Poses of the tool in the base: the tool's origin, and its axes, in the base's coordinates. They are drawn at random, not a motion.
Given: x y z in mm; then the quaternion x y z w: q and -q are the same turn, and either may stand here.
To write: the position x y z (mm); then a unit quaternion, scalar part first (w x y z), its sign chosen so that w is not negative. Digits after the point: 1 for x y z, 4 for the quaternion.
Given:
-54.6 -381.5 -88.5 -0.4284 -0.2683 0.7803 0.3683
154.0 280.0 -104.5 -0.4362 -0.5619 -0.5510 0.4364
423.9 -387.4 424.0 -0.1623 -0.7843 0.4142 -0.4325
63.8 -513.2 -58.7 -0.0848 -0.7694 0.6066 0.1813
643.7 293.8 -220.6 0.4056 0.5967 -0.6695 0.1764
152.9 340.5 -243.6 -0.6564 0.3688 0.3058 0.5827
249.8 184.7 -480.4 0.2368 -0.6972 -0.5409 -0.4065
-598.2 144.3 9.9 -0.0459 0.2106 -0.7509 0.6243
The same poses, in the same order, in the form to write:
-54.6 -381.5 -88.5 0.3683 -0.4284 -0.2683 0.7803
154.0 280.0 -104.5 0.4364 -0.4362 -0.5619 -0.5510
423.9 -387.4 424.0 0.4325 0.1623 0.7843 -0.4142
63.8 -513.2 -58.7 0.1813 -0.0848 -0.7694 0.6066
643.7 293.8 -220.6 0.1764 0.4056 0.5967 -0.6695
152.9 340.5 -243.6 0.5827 -0.6564 0.3688 0.3058
249.8 184.7 -480.4 0.4065 -0.2368 0.6972 0.5409
-598.2 144.3 9.9 0.6243 -0.0459 0.2106 -0.7509

